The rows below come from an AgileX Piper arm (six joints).
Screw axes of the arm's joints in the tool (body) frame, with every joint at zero. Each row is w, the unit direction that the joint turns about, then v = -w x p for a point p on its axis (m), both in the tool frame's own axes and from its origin. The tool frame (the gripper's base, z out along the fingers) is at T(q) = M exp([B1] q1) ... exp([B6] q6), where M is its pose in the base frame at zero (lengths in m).
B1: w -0.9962 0 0.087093 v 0 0.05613 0
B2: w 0 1 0 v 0.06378 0 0.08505
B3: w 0 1 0 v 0.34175 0 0.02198
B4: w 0 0 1 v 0 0 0
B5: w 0 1 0 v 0.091 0 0
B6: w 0 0 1 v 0 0 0
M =
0.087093 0 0.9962 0.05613
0 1 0 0
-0.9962 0 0.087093 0.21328
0 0 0 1
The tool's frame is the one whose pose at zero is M.
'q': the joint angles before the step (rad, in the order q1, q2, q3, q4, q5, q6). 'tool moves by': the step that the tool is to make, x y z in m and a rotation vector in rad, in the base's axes. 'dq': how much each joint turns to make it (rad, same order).
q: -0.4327 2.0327 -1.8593 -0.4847 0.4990 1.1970
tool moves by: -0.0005 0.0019 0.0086 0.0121 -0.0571 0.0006
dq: -0.0002 -0.0139 0.0001 0.0117 -0.0309 0.0260
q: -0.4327 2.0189 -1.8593 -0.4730 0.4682 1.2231
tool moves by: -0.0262 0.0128 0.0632 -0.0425 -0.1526 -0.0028
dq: -0.0002 -0.1300 0.0001 -0.0036 -0.0224 0.0323
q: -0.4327 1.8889 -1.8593 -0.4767 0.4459 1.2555
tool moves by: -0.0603 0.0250 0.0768 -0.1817 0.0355 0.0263
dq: -0.0002 -0.2037 0.0002 0.0419 0.1193 -0.2460
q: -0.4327 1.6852 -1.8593 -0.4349 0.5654 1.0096
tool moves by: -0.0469 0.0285 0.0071 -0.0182 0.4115 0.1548
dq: 0.0019 -0.1147 -0.0035 0.2341 0.4057 -0.4974
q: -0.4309 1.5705 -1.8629 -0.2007 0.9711 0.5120
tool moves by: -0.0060 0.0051 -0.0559 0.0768 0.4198 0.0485
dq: 0.0201 0.0158 0.1172 -0.0283 0.2630 -0.1307
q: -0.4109 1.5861 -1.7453 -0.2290 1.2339 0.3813
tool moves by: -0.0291 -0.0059 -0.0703 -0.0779 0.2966 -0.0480
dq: -0.0021 -0.0637 0.3406 -0.2064 -0.0252 0.0375
